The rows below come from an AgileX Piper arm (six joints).
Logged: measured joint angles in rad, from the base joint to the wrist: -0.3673 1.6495 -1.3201 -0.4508 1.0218 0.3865; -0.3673 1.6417 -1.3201 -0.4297 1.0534 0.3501; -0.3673 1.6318 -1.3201 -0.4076 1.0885 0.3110; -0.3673 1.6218 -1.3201 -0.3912 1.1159 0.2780; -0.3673 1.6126 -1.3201 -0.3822 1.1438 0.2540; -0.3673 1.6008 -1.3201 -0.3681 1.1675 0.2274; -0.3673 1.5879 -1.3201 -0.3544 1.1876 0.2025; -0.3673 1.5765 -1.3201 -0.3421 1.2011 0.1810; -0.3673 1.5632 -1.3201 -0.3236 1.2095 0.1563; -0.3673 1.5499 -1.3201 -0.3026 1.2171 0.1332; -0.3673 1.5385 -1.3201 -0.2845 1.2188 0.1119; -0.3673 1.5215 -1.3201 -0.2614 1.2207 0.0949; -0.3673 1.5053 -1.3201 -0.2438 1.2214 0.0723
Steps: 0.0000 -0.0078 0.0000 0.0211 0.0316 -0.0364; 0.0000 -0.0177 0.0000 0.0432 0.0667 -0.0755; 0.0000 -0.0277 0.0000 0.0596 0.0941 -0.1085; 0.0000 -0.0369 0.0000 0.0686 0.1220 -0.1325; 0.0000 -0.0487 0.0000 0.0827 0.1457 -0.1591; 0.0000 -0.0616 0.0000 0.0964 0.1658 -0.1840; 0.0000 -0.0730 0.0000 0.1087 0.1793 -0.2055; 0.0000 -0.0863 0.0000 0.1272 0.1877 -0.2302; 0.0000 -0.0996 0.0000 0.1482 0.1953 -0.2533; 0.0000 -0.1110 0.0000 0.1663 0.1970 -0.2746; 0.0000 -0.1280 0.0000 0.1894 0.1989 -0.2916; 0.0000 -0.1442 0.0000 0.2070 0.1996 -0.3142
